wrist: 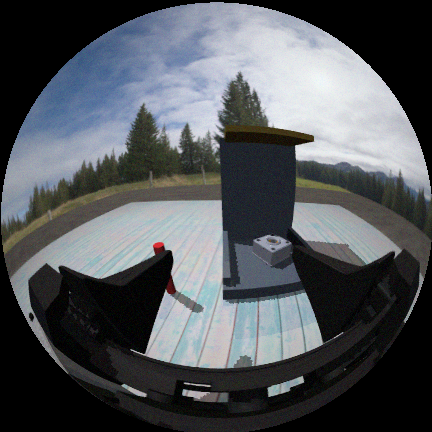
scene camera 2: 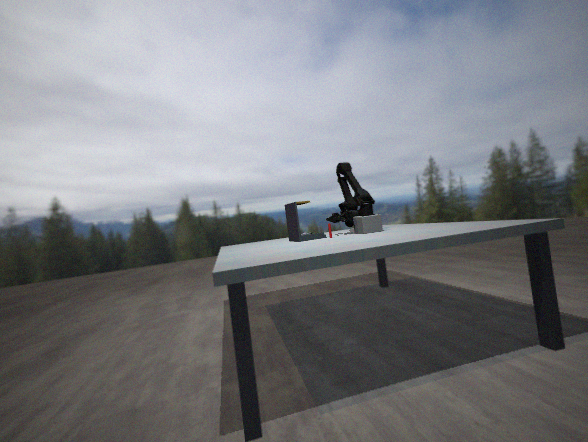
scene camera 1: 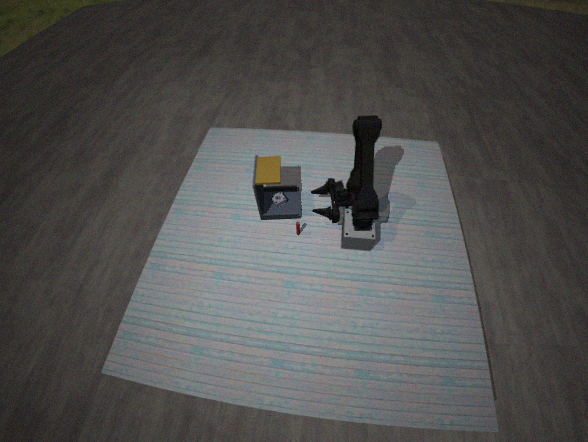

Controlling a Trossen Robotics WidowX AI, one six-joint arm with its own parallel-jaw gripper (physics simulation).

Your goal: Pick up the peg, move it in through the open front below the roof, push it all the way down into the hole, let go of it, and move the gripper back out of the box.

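A red peg stands upright on the table, beside the box's near corner in scene camera 1. In the wrist view the left finger hides part of it. The box has a dark back wall, a dark floor and a yellow roof. A grey block with the hole sits on the box floor. My gripper is open and empty, above the table between the box and the arm's base, apart from the peg.
The arm's grey base stands right of the box on the striped table. A low dark wall runs along one side of the box floor. The roof overhangs the rear part of the box.
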